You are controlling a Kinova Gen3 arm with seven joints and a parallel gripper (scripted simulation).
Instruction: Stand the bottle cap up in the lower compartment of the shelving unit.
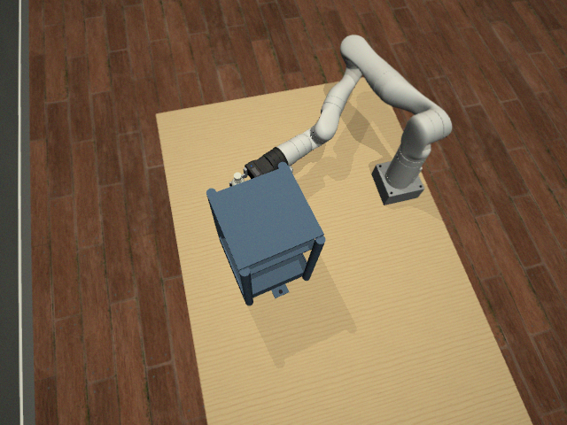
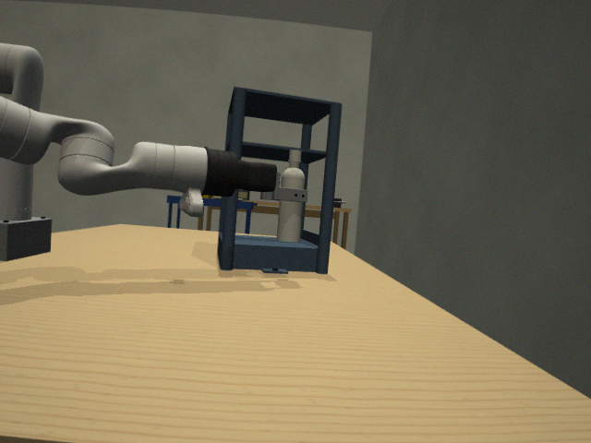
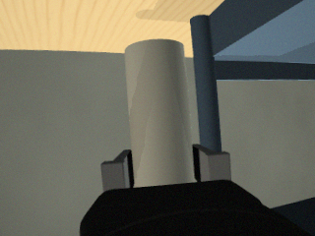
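Now: hand 20 mm below the pale bottle. The rest, counted from my hand: blue shelving unit: 40 mm behind, 190 mm to the left, 30 mm above.
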